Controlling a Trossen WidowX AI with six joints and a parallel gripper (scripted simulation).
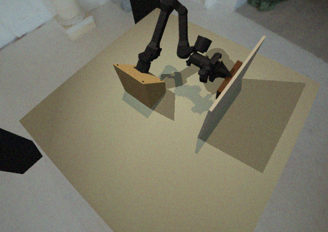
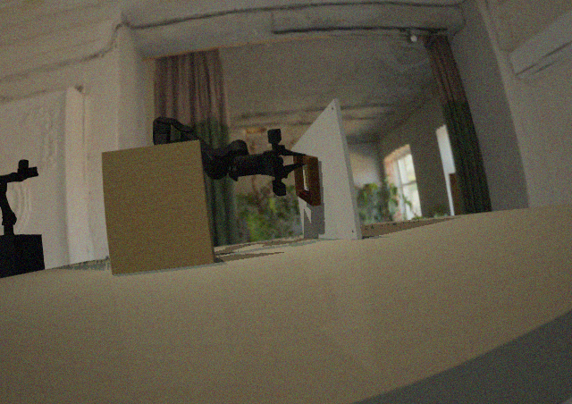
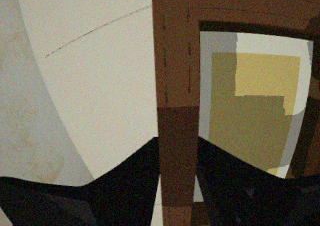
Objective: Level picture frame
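My gripper tip is 1 cm to the right of the brown picture frame and 5 cm above it. From my gripper tip the other things lie so: white wall panel 2 cm ahead, 1 cm to the right, 7 cm below.
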